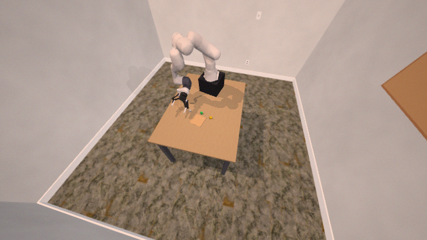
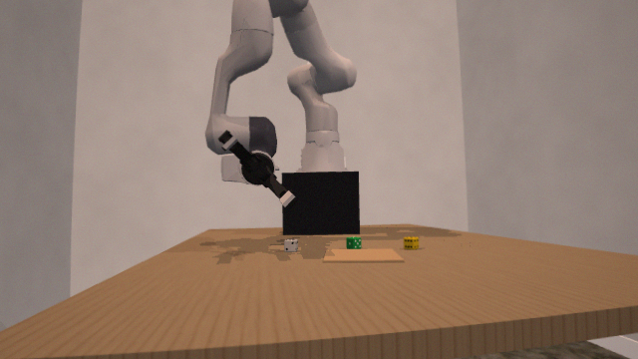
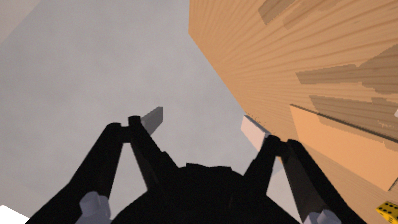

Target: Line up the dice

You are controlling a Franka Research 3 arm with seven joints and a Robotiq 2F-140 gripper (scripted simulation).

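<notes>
Right now my hand is 130 mm past the white die, 50 mm to the right of it and 150 mm above it. Round my hand: tan mat 40 mm behind, 190 mm to the left, 160 mm below; green die 140 mm behind, 190 mm to the left, 150 mm below; yellow die 110 mm behind, 320 mm to the left, 150 mm below.
</notes>
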